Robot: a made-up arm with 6 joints.
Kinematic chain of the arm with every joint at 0, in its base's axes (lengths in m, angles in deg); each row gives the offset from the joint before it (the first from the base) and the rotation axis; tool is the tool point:
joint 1: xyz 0 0 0.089 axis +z
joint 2: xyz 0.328 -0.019 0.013 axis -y
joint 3: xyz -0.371 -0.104 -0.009 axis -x
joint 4: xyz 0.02 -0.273 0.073 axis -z
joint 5: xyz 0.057 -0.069 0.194 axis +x
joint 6: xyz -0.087 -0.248 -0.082 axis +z
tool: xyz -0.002 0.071 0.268
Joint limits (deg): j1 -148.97..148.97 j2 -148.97..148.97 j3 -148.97..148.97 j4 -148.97..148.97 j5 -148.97..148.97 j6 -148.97..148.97
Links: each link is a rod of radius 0.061 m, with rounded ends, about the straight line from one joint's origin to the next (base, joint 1, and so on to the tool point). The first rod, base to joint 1, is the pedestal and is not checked.
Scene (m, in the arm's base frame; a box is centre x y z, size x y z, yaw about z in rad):
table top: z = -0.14
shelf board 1: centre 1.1 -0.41 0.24 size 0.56 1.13 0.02 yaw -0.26
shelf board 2: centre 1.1 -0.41 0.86 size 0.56 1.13 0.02 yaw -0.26
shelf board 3: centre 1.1 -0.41 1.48 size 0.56 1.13 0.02 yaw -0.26
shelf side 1: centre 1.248 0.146 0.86 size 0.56 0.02 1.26 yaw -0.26
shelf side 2: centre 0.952 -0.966 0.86 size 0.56 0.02 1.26 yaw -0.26
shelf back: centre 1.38 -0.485 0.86 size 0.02 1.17 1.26 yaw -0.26
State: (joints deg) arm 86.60 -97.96 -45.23 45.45 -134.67 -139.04
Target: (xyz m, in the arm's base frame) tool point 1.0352 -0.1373 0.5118
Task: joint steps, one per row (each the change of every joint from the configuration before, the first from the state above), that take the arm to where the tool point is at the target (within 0.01 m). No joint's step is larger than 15 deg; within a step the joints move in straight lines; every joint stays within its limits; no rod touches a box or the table.
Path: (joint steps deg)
1: -4.98 -6.50 -7.67 -5.08 12.25 3.36
2: -4.98 -6.51 -7.67 -5.07 12.24 3.35
3: -4.99 -6.50 -7.68 -5.08 12.25 3.36
4: -4.98 -6.50 -7.67 -5.07 12.24 3.35
5: -7.21 6.79 11.67 6.77 9.46 -5.83
6: -7.20 6.80 11.66 6.78 9.46 -5.84
7: -7.21 6.80 11.67 6.77 9.47 -5.84
8: -7.21 6.80 11.66 6.78 9.46 -5.84

